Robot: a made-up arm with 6 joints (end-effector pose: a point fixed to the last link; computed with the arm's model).
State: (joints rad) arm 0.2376 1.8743 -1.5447 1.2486 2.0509 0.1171
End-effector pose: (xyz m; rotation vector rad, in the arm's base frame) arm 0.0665 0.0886 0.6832 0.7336 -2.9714 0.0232
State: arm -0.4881 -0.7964 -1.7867 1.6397 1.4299 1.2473
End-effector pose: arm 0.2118 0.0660 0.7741 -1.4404 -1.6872 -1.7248
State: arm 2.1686 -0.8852 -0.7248 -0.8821 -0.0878 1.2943
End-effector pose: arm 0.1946 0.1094 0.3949 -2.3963 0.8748 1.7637
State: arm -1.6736 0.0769 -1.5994 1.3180 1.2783 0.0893
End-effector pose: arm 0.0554 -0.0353 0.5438 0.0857 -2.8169 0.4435
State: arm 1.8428 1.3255 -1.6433 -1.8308 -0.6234 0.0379
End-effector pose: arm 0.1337 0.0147 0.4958 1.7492 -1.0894 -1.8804
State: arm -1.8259 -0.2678 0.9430 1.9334 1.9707 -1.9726
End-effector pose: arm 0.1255 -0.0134 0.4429 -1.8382 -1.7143 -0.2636
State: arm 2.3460 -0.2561 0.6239 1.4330 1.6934 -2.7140
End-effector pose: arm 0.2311 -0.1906 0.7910 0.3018 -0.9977 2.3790
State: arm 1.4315 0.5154 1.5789 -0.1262 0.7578 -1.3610
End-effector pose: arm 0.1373 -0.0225 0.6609 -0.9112 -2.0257 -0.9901
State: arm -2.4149 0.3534 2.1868 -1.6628 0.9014 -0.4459
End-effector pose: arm 0.1911 0.0588 0.6794 -1.0962 -0.6788 -2.4889
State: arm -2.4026 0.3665 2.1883 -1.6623 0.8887 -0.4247
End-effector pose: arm 0.1900 0.0562 0.6831 -1.0950 -0.6396 -2.4936
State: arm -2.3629 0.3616 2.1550 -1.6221 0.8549 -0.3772
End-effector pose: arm 0.1904 0.0492 0.6916 -1.0480 -0.5345 -2.6012
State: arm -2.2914 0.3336 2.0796 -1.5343 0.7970 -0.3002
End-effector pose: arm 0.1881 0.0375 0.7037 -0.9147 -0.3471 -2.8237
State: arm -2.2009 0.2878 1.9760 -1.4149 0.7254 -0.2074
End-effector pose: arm 0.1774 0.0264 0.7132 0.6532 0.1017 3.0405
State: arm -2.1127 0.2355 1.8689 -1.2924 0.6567 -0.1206
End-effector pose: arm 0.1614 0.0227 0.7147 0.2877 -0.1169 2.9094
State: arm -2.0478 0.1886 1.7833 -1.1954 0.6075 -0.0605
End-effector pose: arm 0.1492 0.0264 0.7100 0.0085 -0.2393 2.7721
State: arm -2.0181 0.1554 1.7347 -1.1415 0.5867 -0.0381
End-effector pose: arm 0.1453 0.0313 0.7053 -0.1353 -0.2801 2.6853
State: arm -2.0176 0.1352 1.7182 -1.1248 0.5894 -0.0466
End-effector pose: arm 0.1472 0.0336 0.7035 -0.1687 -0.2728 2.6569
